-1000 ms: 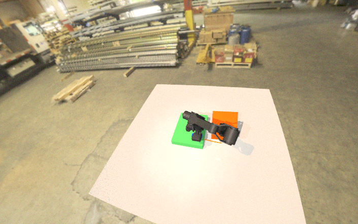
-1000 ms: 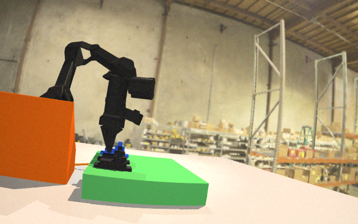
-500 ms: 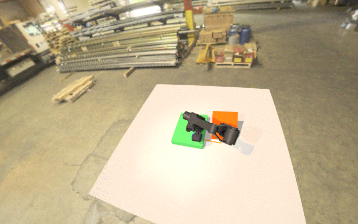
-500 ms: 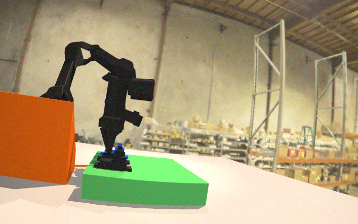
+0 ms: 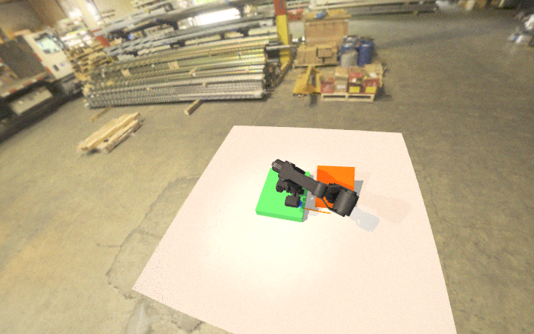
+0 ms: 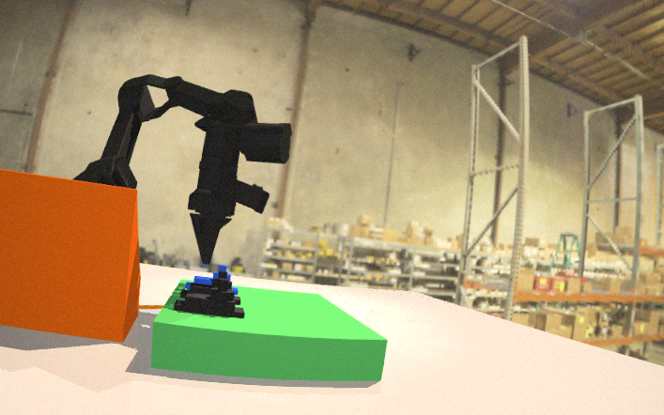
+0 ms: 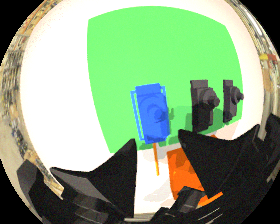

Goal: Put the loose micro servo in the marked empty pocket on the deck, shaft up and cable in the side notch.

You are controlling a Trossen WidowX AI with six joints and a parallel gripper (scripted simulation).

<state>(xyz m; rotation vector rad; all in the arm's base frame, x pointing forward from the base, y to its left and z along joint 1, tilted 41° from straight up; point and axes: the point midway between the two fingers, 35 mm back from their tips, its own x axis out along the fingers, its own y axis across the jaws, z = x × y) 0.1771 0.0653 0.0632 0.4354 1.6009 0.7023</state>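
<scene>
Now: gripper tip 13 cm short of the green deck, 6 cm to the left of it and 6 cm above it.
</scene>
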